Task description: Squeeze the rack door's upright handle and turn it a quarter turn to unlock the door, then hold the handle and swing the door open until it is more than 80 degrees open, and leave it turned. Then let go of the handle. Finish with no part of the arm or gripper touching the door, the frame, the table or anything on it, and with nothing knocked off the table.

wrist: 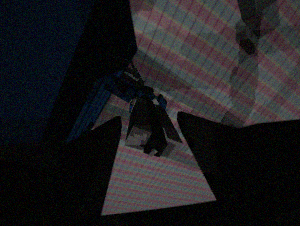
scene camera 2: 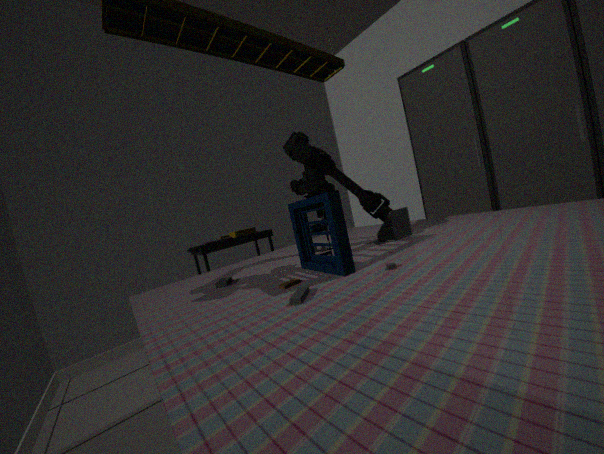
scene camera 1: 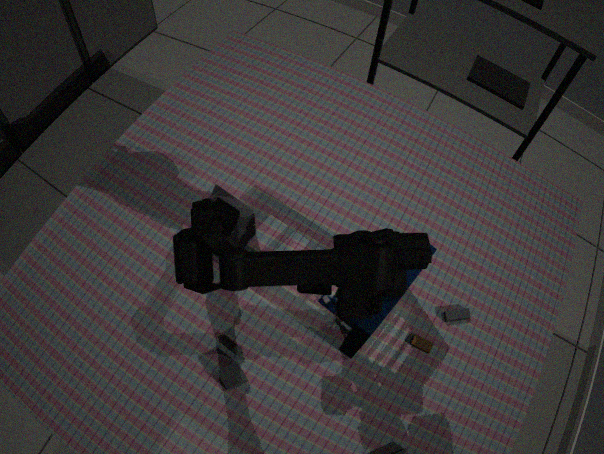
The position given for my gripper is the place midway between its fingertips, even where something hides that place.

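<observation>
My gripper [scene camera 1: 345, 293] is open and holds nothing, and I see the gripper in the wrist view [wrist: 149, 118] and in scene camera 2 [scene camera 2: 324, 215] too. There is also a blue rack [scene camera 2: 344, 266], and the rack is visible to me in the wrist view [wrist: 54, 54] as well as in scene camera 1 [scene camera 1: 363, 329].
</observation>
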